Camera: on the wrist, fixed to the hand. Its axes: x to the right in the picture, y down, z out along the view.
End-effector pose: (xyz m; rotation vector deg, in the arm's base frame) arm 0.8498 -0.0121 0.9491 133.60 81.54 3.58
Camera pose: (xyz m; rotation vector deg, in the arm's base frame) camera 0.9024 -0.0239 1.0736 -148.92 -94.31 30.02
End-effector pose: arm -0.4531 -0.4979 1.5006 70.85 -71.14 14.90
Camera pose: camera -0.4692 -0.3798 1.5653 103.23 -70.02 28.73
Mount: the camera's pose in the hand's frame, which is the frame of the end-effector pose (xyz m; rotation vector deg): -0.0061 0.0941 -0.0975 31.98 -5.40 -5.79
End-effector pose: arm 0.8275 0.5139 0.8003 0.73 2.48 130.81
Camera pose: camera 0.7580 0.4452 0.7062 22.84 35.19 120.22
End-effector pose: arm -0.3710 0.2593 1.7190 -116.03 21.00 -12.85
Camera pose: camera -0.4223 0.1398 1.6805 -85.76 6.92 -14.87
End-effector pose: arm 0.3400 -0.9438 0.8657 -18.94 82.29 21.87
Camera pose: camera 0.2107 -0.9030 0.8620 3.88 78.23 -5.26
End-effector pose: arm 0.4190 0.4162 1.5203 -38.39 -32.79 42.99
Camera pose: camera 0.4416 0.4301 1.3873 -5.14 -25.71 46.02
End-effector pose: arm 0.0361 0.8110 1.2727 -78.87 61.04 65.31
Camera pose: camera -0.0483 0.7049 1.2677 -52.36 64.37 42.72
